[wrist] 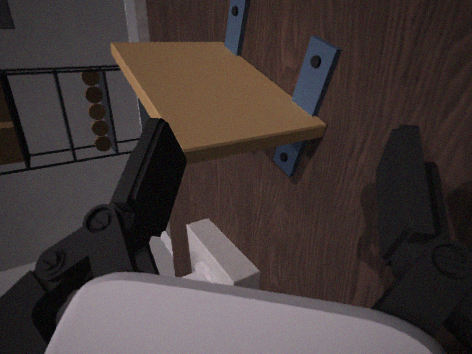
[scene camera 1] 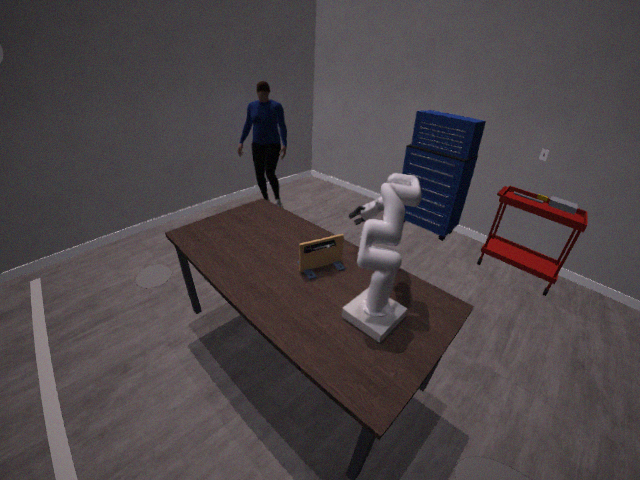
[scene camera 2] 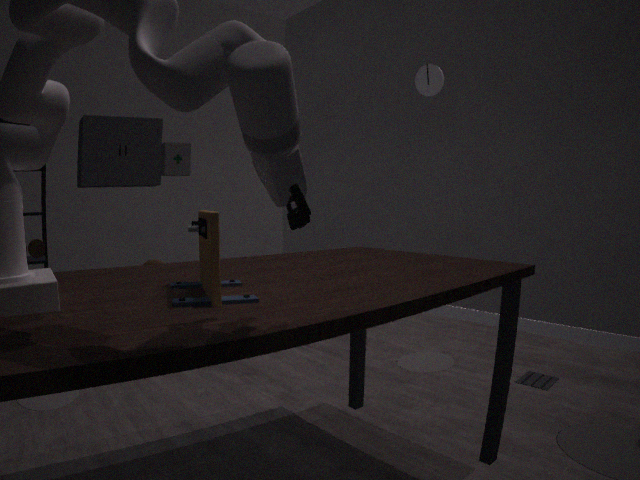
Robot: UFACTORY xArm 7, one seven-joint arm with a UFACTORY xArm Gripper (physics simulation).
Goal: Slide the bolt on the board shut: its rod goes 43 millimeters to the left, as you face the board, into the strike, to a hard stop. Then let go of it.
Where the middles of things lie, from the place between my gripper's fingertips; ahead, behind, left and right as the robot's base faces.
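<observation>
That yellow board (wrist: pixel 217 104) is 100 mm below my hand, 270 mm to the left of it and 20 mm ahead of it.
</observation>
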